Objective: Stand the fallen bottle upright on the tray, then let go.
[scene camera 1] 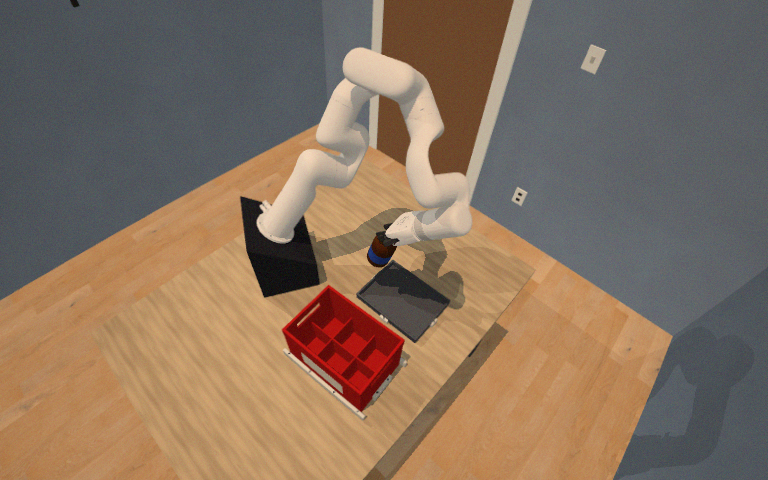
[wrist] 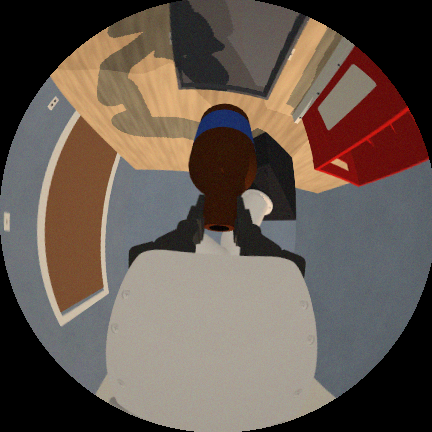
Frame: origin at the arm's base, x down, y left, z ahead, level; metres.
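Where they show: gripper, fingertip midpoint: (scene camera 1: 382, 233) (wrist: 219, 206); arm's base, origin of the base link: (scene camera 1: 275, 228) (wrist: 256, 201).
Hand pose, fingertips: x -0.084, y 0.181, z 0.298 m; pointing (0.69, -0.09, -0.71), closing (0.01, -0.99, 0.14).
Each offset is from my fingertips to the centre of the thing.
The brown bottle with a blue band {dx +0.051, dy +0.002, dz +0.008 m} (scene camera 1: 380, 254) (wrist: 223, 150) hangs base down, close to upright but somewhat tilted, with its mouth towards the gripper body. My gripper (scene camera 1: 387, 237) (wrist: 219, 206) is shut on the bottle's neck, its black fingers on either side just below the mouth. The dark grey tray (scene camera 1: 419, 318) (wrist: 265, 50) lies on the table. In the scene view the bottle shows beyond the tray's back left corner, on the arm base's side, not over the tray's middle. The gap under the bottle's base is hard to judge.
A red crate with compartments {dx +0.191, dy -0.266, dz +0.118 m} (scene camera 1: 362, 390) (wrist: 340, 140) stands beside the tray, with a pale rail {dx +0.263, dy -0.365, dz +0.129 m} (scene camera 1: 322, 383) along its lower edge. The black arm base (scene camera 1: 288, 266) (wrist: 280, 185) stands at the left of the scene view. The table's right edge runs past the tray.
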